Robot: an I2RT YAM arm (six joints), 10 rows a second.
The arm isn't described. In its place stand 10 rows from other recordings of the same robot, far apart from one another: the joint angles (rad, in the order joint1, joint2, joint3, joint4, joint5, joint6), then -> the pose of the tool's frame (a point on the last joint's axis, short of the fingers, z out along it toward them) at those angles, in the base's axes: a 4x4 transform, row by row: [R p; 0 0 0 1], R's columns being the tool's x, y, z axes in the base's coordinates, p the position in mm.
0.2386, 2.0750, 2.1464, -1.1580, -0.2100, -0.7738 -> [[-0.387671 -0.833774 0.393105 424.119], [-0.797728 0.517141 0.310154 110.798], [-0.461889 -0.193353 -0.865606 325.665], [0 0 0 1]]
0.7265, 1.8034, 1.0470, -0.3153, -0.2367, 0.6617 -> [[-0.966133 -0.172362 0.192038 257.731], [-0.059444 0.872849 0.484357 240.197], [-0.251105 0.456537 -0.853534 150.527], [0 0 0 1]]
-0.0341, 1.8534, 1.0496, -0.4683, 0.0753, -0.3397 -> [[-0.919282 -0.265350 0.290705 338.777], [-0.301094 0.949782 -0.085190 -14.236], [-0.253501 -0.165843 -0.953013 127.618], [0 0 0 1]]
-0.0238, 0.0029, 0.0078, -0.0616, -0.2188, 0.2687 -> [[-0.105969 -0.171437 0.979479 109.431], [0.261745 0.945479 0.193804 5.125], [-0.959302 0.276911 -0.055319 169.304], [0 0 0 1]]
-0.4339, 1.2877, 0.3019, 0.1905, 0.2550, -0.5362 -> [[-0.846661 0.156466 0.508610 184.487], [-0.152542 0.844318 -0.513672 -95.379], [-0.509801 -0.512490 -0.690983 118.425], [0 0 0 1]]
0.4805, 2.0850, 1.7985, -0.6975, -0.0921, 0.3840 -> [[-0.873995 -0.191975 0.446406 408.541], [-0.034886 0.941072 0.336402 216.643], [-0.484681 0.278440 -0.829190 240.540], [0 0 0 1]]
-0.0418, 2.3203, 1.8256, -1.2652, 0.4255, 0.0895 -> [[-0.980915 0.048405 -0.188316 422.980], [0.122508 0.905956 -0.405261 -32.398], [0.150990 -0.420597 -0.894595 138.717], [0 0 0 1]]
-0.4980, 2.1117, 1.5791, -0.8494, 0.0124, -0.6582 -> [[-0.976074 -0.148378 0.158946 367.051], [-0.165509 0.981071 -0.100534 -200.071], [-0.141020 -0.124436 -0.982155 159.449], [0 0 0 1]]
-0.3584, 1.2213, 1.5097, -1.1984, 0.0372, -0.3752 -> [[-0.824195 0.075100 0.561304 200.562], [-0.082328 0.964748 -0.249967 -76.540], [-0.560290 -0.252233 -0.788958 402.236], [0 0 0 1]]
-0.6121, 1.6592, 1.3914, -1.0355, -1.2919, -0.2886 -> [[-0.742521 -0.272383 0.611940 279.604], [0.425554 0.513679 0.745008 -154.479], [-0.517268 0.813597 -0.265504 288.682], [0 0 0 1]]
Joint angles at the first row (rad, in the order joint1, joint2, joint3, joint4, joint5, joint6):
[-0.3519 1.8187 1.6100 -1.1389 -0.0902 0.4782]
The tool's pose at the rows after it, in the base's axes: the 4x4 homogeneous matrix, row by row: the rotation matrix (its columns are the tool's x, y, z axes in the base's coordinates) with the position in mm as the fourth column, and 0 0 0 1 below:
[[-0.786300 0.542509 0.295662 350.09], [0.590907 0.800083 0.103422 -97.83], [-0.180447 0.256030 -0.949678 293.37], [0 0 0 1]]
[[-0.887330 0.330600 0.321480 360.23], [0.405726 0.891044 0.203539 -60.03], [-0.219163 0.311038 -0.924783 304.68], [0 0 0 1]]
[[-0.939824 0.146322 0.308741 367.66], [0.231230 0.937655 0.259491 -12.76], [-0.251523 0.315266 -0.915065 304.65], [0 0 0 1]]
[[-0.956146 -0.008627 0.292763 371.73], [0.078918 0.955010 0.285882 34.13], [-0.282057 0.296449 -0.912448 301.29], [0 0 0 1]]
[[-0.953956 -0.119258 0.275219 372.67], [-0.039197 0.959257 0.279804 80.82], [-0.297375 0.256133 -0.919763 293.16], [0 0 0 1]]
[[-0.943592 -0.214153 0.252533 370.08], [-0.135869 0.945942 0.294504 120.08], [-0.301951 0.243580 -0.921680 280.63], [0 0 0 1]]
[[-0.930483 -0.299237 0.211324 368.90], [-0.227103 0.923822 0.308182 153.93], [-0.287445 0.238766 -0.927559 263.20], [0 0 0 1]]
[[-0.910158 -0.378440 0.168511 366.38], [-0.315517 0.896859 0.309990 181.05], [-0.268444 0.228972 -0.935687 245.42], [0 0 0 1]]
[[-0.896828 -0.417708 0.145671 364.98], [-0.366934 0.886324 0.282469 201.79], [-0.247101 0.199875 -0.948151 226.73], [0 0 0 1]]
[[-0.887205 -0.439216 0.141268 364.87], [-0.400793 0.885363 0.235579 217.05], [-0.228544 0.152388 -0.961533 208.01], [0 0 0 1]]
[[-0.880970 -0.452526 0.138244 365.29], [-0.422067 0.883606 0.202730 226.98], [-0.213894 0.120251 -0.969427 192.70], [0 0 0 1]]
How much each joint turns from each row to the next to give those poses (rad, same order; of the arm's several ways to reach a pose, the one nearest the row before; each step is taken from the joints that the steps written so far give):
[0.0614 0.0000 0.0847 -0.0469 -0.0946 -0.1240]
[0.1000 0.0000 0.0393 -0.0092 -0.0790 -0.1133]
[0.1289 0.0030 0.0007 0.0203 -0.0179 -0.0599]
[0.1278 0.0115 -0.0011 0.0320 0.0126 -0.0332]
[0.1266 0.0240 -0.0015 0.0355 0.0454 0.0008]
[0.1019 0.0256 -0.0164 0.0446 0.0137 -0.0008]
[0.0820 0.0480 -0.0019 0.0313 -0.0004 -0.0133]
[0.0641 0.0481 0.0000 0.0210 0.0004 -0.0290]
[0.0488 0.0488 -0.0001 0.0225 0.0282 -0.0057]
[0.0359 0.0477 0.0001 0.0236 0.0485 -0.0004]
[0.0221 0.0385 0.0000 0.0203 0.0320 -0.0004]

